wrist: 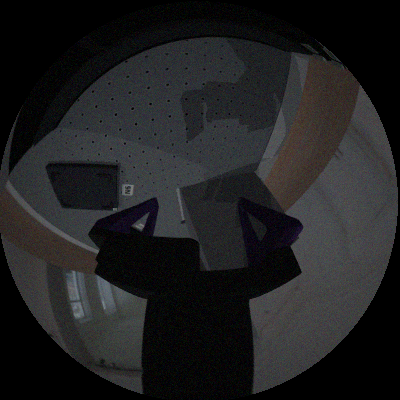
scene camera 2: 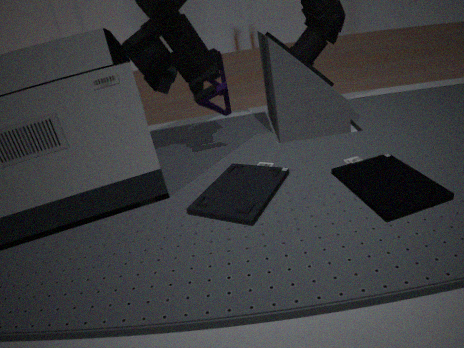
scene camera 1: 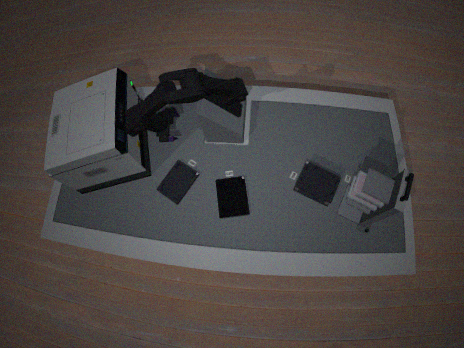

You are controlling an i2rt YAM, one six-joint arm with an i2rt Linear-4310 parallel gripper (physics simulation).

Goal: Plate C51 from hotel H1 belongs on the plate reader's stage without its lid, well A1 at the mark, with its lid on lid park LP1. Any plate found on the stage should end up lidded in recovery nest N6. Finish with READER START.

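Frame: origin at the arm's base, x right, y up, z back, level; centimetres.
Seen in the pictures: gripper, fingertip midpoint: [wrist: 197, 201] [scene camera 2: 226, 101] [scene camera 1: 177, 127]; arm's base, link origin: [wrist: 239, 241] [scene camera 2: 298, 60] [scene camera 1: 222, 101].
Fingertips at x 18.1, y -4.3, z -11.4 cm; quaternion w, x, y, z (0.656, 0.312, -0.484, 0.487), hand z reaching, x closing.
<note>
Pixels of each thing's top centre, then the offset from my fingertips to it. Level surfaces: height alone.
- plate reader, top centre: [scene camera 2: 27, 49] [scene camera 1: 80, 114] dx +37.0, dy +19.6, dz -5.9 cm
- dark grey nest, top centre: [scene camera 2: 239, 184] [wrist: 80, 193] [scene camera 1: 176, 181] dx -1.2, dy -9.3, dz -20.7 cm
- black nest, top centre: [scene camera 2: 388, 175] [scene camera 1: 231, 196] dx -25.4, dy -9.1, dz -25.0 cm
- dark nest, top centre: [scene camera 1: 319, 180] dx -60.0, dy -3.5, dz -17.1 cm
- perforated bench top, surface height: dy -11.1 cm
My gripper [scene camera 1: 171, 138] [scene camera 2: 220, 101] [wrist: 197, 201] is open and empty, its purple fingers spread above the bench beside the plate reader [scene camera 1: 82, 120] [scene camera 2: 75, 125]. The reader's stage, and any plate on it, do not show clearly. The hotel [scene camera 1: 396, 192] stands at the far right in scene camera 1 with several pale plates [scene camera 1: 367, 197]; which is C51 cannot be told. A dark grey nest [scene camera 1: 178, 181] [scene camera 2: 240, 192] [wrist: 85, 186] lies in front of the reader. A black nest [scene camera 1: 232, 196] [scene camera 2: 392, 187] lies beside it. Another dark nest [scene camera 1: 317, 182] lies near the hotel. Their labels are hard to read.
A grey wedge-shaped block [scene camera 1: 220, 120] [scene camera 2: 307, 102] [wrist: 220, 230] stands by the arm's base, beside the gripper. The reader's tall housing is close on the gripper's other side. The perforated bench top [scene camera 1: 280, 230] [scene camera 2: 280, 260] [wrist: 150, 110] has a pale border. A small green light [scene camera 1: 131, 83] shows at the reader's front.
</note>
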